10 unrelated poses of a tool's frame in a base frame.
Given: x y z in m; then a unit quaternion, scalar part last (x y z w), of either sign.
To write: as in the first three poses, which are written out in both.
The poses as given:
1: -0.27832 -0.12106 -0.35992 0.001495 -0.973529 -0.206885 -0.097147
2: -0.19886 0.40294 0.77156 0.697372 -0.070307 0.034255 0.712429
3: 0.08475 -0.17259 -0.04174 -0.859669 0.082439 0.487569 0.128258
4: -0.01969 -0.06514 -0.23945 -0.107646 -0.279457 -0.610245 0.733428
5: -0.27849 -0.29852 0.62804 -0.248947 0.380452 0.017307 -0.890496
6: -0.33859 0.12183 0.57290 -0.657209 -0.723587 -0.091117 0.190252
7: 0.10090 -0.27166 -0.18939 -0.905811 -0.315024 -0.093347 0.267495
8: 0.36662 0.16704 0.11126 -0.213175 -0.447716 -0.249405 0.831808
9: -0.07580 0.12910 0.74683 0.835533 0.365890 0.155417 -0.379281
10: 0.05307 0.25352 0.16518 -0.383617 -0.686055 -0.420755 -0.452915
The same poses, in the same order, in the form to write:
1: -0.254 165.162 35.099 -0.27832 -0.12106 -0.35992
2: 88.579 -8.930 4.351 -0.19886 0.40294 0.77156
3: -143.254 13.738 81.248 0.08475 -0.17259 -0.04174
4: -13.563 -35.212 -76.891 -0.01969 -0.06514 -0.23945
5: 29.616 -45.261 -2.059 -0.27849 -0.29852 0.62804
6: -105.814 -116.502 -14.670 -0.33859 0.12183 0.57290
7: -140.041 -48.704 -14.432 0.10090 -0.27166 -0.18939
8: -25.897 -54.389 -30.298 0.36662 0.16704 0.11126
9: -122.286 -53.551 -22.746 -0.07580 0.12910 0.74683
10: 54.275 97.064 59.529 0.05307 0.25352 0.16518
